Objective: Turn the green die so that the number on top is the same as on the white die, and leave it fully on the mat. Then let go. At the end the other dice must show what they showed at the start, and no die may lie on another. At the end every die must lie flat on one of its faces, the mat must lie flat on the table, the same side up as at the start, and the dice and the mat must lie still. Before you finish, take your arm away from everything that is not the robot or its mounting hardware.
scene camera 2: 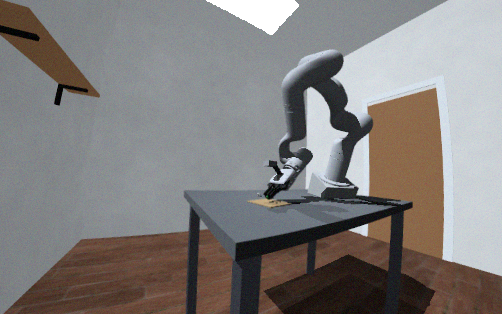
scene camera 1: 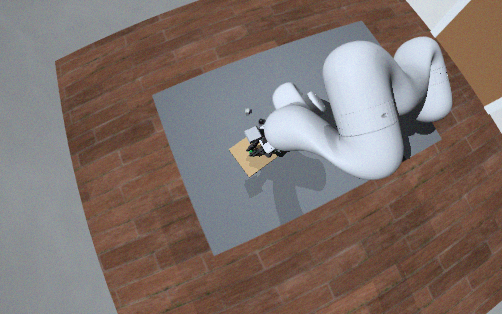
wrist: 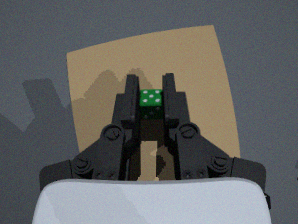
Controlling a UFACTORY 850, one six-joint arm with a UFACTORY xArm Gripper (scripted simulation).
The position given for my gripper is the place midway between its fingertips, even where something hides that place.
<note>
In view: my gripper [wrist: 151, 89] and a mat [scene camera 1: 250, 165].
The mat shows as well in the wrist view [wrist: 96, 74].
</note>
